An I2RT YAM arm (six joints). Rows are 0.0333 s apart.
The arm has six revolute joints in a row. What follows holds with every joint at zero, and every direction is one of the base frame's.
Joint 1 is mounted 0.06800 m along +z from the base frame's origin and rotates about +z.
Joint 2 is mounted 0.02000 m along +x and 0.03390 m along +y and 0.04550 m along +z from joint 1 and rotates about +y.
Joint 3 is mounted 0.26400 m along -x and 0.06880 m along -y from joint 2 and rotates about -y.
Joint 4 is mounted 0.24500 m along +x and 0.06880 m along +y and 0.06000 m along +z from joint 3 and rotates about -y.
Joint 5 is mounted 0.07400 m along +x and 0.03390 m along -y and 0.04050 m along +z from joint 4 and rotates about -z.
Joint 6 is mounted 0.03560 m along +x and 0.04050 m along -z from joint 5 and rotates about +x.
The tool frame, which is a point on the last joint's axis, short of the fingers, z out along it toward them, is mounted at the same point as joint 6; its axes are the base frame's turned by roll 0.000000, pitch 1.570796 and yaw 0.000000 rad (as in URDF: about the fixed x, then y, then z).
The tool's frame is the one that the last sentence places.
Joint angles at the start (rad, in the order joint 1, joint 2, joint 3, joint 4, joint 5, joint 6): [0.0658, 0.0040, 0.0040, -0.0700, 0.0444, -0.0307]
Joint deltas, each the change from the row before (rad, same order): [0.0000, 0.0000, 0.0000, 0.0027, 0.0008, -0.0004]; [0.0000, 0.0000, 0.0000, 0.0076, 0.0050, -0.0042]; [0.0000, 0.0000, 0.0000, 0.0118, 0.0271, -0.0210]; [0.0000, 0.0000, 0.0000, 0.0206, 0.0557, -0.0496]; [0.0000, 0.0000, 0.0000, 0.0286, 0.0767, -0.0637]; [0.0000, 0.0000, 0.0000, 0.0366, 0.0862, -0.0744]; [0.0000, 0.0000, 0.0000, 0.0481, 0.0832, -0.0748]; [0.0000, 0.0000, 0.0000, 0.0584, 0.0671, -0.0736]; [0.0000, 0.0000, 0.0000, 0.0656, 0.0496, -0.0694]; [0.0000, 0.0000, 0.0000, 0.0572, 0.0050, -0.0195]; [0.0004, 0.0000, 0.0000, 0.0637, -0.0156, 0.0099]
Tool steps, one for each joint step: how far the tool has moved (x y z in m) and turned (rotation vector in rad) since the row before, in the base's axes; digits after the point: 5 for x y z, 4 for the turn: [0.00002, -0.00003, 0.00030, -0.0003, -0.0027, -0.0008]; [0.00006, -0.00017, 0.00083, -0.0040, -0.0077, -0.0047]; [0.00007, -0.00096, 0.00129, -0.0216, -0.0119, -0.0259]; [0.00001, -0.00198, 0.00226, -0.0503, -0.0187, -0.0538]; [-0.00025, -0.00271, 0.00312, -0.0625, -0.0219, -0.0759]; [-0.00065, -0.00302, 0.00395, -0.0690, -0.0225, -0.0876]; [-0.00111, -0.00287, 0.00510, -0.0636, -0.0275, -0.0874]; [-0.00152, -0.00229, 0.00607, -0.0573, -0.0327, -0.0744]; [-0.00190, -0.00170, 0.00668, -0.0498, -0.0374, -0.0597]; [-0.00149, -0.00026, 0.00583, -0.0123, -0.0488, -0.0089]; [-0.00175, 0.00042, 0.00649, 0.0082, -0.0680, 0.0179]
